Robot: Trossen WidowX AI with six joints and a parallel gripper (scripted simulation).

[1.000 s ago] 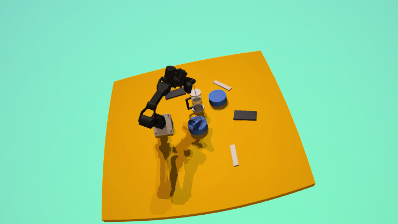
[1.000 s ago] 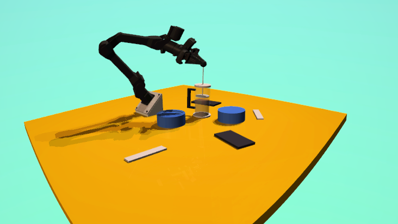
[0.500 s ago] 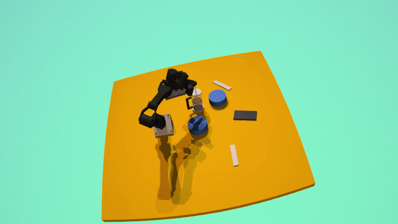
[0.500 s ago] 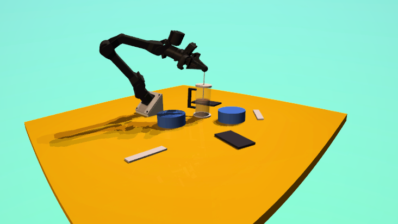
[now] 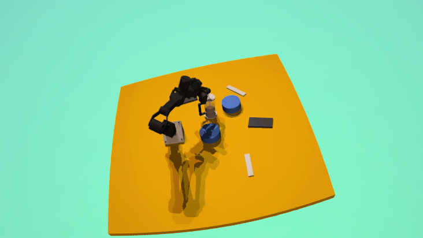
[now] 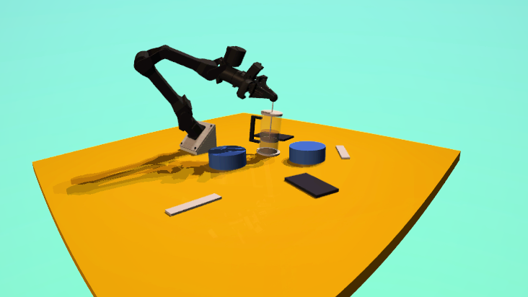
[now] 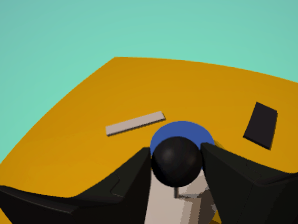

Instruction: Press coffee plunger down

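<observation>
The coffee press is 10 cm below my gripper tip, 3 cm behind it and 2 cm to the right of it.
</observation>
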